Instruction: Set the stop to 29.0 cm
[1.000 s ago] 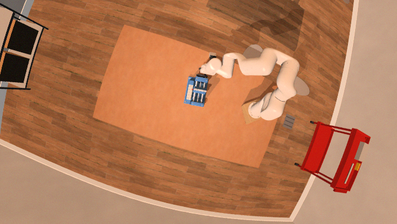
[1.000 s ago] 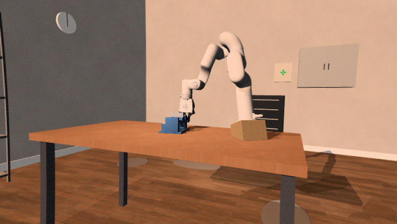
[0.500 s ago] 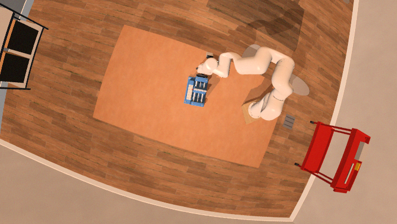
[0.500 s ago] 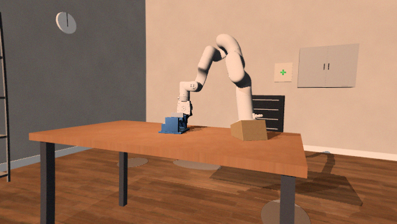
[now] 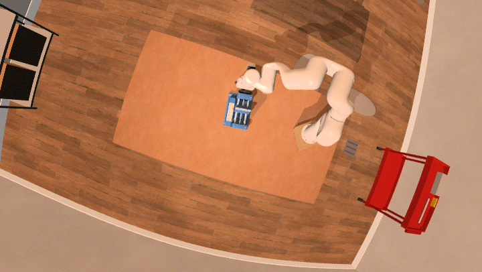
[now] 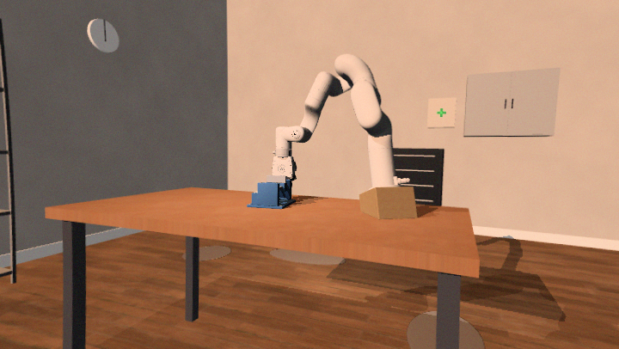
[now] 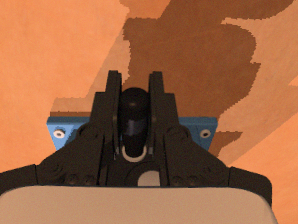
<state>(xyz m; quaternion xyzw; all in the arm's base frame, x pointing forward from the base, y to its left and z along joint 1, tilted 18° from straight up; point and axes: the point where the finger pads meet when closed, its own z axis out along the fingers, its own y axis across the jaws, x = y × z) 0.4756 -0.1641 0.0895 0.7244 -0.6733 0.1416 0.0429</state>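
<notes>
The black handwheel lies 20 mm to the left of my hand. Round my hand: stop block 140 mm to the left, 40 mm above, 10 mm behind; then black crank handle 10 mm to the left.
</notes>
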